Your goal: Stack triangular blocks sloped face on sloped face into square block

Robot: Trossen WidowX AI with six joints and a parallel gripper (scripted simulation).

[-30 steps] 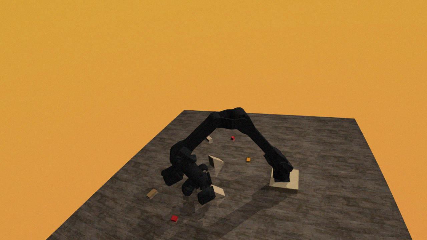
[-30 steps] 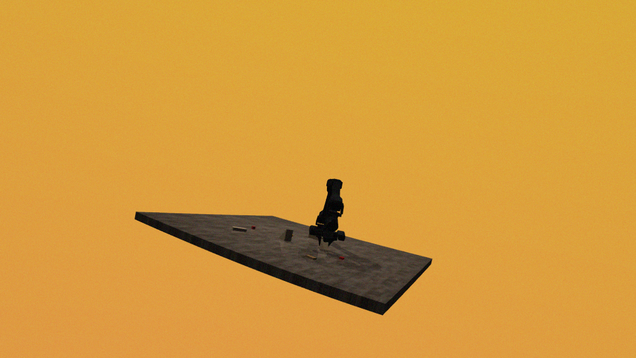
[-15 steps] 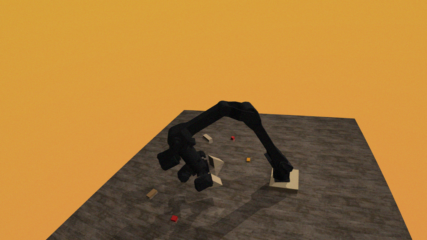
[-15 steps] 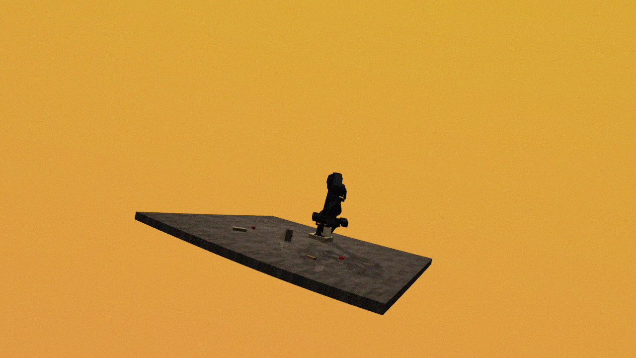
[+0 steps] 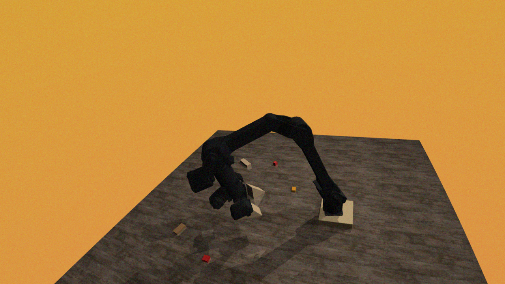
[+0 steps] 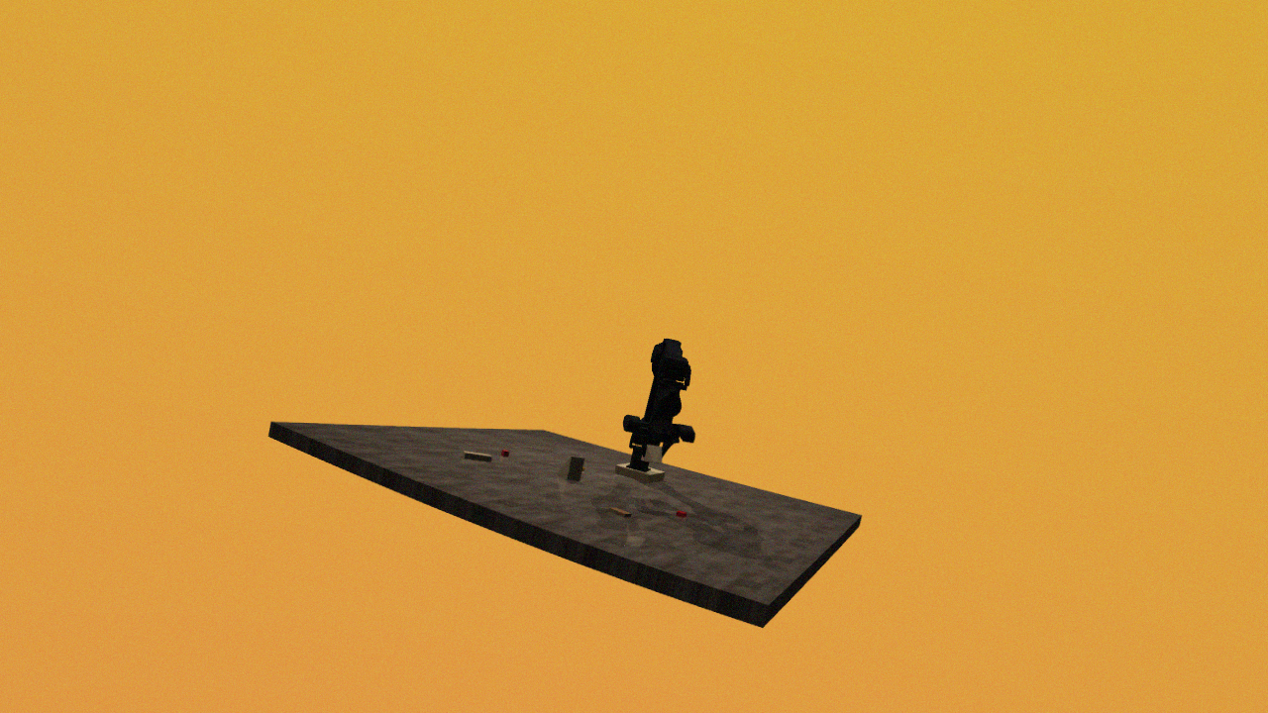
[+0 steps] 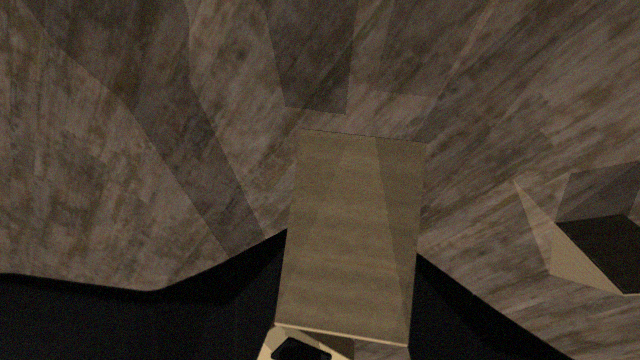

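Now: gripper tip 1 cm below the pale tan triangular block. Also, from my gripper tip: orange cube: 24 cm to the right, 14 cm behind, 10 cm below; then pale bar: 44 cm to the right, 12 cm ahead, 10 cm below.
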